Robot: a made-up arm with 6 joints.
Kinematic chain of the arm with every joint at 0, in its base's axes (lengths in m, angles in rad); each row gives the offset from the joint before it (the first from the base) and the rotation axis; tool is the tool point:
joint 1: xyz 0 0 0.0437 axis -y
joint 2: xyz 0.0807 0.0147 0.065 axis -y
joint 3: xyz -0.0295 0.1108 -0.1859 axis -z
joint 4: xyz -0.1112 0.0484 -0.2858 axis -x
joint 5: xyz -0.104 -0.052 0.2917 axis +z
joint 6: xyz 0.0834 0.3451 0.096 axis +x
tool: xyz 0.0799 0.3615 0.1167
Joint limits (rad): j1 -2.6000..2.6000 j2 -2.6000..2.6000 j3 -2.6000..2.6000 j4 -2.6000..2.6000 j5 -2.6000..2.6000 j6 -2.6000..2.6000
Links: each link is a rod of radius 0.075 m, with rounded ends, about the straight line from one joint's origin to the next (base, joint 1, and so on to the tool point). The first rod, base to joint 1, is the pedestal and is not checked.
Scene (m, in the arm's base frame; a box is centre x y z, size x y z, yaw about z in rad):
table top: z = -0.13
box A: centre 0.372 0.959 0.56 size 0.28 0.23 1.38 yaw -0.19
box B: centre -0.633 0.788 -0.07 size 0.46 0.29 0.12 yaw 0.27
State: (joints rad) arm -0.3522 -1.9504 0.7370 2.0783 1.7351 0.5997
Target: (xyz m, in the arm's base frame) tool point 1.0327 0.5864 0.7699
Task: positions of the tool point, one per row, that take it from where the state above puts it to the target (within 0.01 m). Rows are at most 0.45 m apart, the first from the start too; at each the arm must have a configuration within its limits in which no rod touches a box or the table.
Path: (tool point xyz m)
1: -0.2148 0.9523 1.1075
2: -0.0108 0.6714 1.3170
3: 0.1629 0.3575 1.3896
4: 0.4761 0.5173 1.3122
5: 0.7896 0.6064 1.0981
6: 1.0327 0.5864 0.7699

